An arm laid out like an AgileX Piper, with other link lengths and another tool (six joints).
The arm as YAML. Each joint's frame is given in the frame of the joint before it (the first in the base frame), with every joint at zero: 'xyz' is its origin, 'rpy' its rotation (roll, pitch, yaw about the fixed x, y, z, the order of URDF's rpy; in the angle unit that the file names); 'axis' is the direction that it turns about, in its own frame. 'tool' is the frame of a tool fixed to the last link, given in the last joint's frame.
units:
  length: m
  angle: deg
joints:
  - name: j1
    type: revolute
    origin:
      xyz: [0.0, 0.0, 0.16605]
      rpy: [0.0, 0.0, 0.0]
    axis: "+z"
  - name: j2
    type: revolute
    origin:
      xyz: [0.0, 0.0, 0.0]
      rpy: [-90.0, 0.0, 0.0]
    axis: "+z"
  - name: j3
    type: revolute
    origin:
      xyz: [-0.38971, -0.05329, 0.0]
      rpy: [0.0, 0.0, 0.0]
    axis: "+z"
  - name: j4
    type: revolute
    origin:
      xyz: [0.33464, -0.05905, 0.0]
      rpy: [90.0, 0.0, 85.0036]
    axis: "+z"
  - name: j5
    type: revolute
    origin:
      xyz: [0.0, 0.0, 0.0]
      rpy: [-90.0, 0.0, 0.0]
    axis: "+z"
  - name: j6
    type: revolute
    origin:
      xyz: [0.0, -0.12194, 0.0]
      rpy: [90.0, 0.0, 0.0]
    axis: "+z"
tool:
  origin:
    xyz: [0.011, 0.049, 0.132]
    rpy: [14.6, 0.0, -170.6]
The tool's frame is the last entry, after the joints.
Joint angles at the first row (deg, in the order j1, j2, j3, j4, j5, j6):
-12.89, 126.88, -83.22, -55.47, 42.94, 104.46
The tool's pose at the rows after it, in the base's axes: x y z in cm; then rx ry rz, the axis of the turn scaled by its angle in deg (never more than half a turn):
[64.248 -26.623 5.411 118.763 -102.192 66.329]
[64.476 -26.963 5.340 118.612 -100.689 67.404]
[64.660 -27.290 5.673 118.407 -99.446 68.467]
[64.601 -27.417 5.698 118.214 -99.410 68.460]
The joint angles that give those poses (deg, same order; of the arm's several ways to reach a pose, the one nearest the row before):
-12.89, 127.77, -83.22, -57.52, 42.83, 105.98
-12.89, 128.18, -83.23, -59.66, 42.73, 107.25
-12.93, 128.18, -83.28, -61.24, 42.78, 107.99
-13.00, 128.18, -83.28, -61.36, 42.90, 108.06

